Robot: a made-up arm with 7 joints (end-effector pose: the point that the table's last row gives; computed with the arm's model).
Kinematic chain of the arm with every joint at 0, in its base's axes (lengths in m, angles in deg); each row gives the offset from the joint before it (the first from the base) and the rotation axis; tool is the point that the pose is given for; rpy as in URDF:
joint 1: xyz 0 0 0.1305 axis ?
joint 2: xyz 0 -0.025 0.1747 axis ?
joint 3: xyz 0 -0.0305 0.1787 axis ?
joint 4: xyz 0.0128 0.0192 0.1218 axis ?
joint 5: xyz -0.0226 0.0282 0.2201 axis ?
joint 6: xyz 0 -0.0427 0.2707 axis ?
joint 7: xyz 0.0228 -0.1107 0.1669 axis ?
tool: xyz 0 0 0 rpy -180 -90 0
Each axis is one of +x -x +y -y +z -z.
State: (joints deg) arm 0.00 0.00 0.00 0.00 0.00 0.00 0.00
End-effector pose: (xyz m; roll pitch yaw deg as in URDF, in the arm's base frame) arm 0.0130 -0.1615 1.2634 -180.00 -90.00 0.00
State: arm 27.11 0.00 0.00 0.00 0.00 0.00 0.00
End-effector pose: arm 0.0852 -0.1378 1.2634 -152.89 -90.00 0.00
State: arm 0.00 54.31 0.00 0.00 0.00 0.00 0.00
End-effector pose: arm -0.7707 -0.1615 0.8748 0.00 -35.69 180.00
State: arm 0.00 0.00 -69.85 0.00 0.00 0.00 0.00
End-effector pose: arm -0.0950 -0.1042 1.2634 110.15 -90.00 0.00
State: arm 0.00 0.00 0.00 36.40 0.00 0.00 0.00
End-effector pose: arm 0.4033 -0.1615 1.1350 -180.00 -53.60 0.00
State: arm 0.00 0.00 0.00 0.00 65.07 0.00 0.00
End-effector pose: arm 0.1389 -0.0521 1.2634 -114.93 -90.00 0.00
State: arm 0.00 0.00 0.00 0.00 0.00 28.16 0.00
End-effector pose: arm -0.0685 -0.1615 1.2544 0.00 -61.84 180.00
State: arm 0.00 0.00 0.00 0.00 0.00 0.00 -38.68
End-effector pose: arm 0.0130 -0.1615 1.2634 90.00 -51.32 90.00
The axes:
joint 1: +z
joint 2: -y
joint 3: +z
joint 4: +y
joint 5: +z
joint 6: -y
joint 7: +x

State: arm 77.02 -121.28 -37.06 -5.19 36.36 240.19 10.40
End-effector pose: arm 0.2620 0.4901 -0.1655 5.66 32.67 -88.14
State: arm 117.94 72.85 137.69 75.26 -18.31 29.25 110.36
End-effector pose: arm -0.0441 -0.7938 0.1017 166.16 -58.59 -175.75
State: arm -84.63 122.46 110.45 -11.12 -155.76 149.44 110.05
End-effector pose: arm -0.2207 0.4263 -0.2141 170.53 33.05 -165.84
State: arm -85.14 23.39 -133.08 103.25 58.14 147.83 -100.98
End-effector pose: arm -0.2586 0.3517 0.3276 97.75 -48.36 176.88
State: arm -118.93 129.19 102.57 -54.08 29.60 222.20 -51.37
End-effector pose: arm 0.0503 0.5763 -0.0228 -8.04 33.32 -107.86
